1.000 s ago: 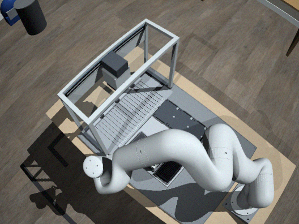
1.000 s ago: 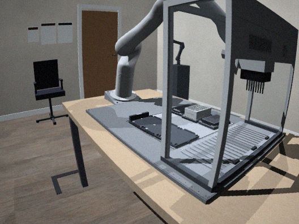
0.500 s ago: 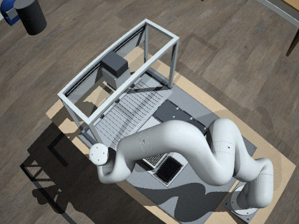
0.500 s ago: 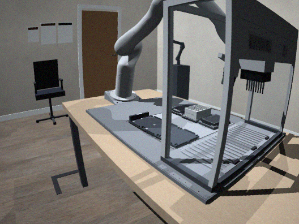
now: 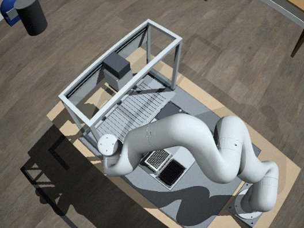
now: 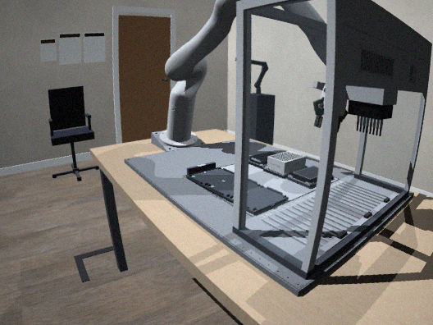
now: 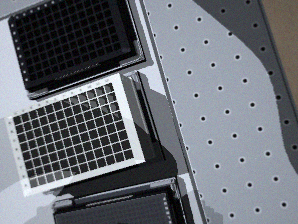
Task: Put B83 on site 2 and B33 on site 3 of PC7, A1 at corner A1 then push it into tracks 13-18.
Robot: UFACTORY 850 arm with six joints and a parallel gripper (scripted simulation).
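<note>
Right now the nest S3 is 30 mm ahead of my hand, 110 mm to the right of it and 160 mm below it. From my hand the other things lie so: plate carrier PC7: 50 mm behind, 380 mm to the right, 150 mm below; nest S2: 80 mm behind, 120 mm to the right, 160 mm below; black plate B38: 190 mm behind, 120 mm to the right, 150 mm below.
</note>
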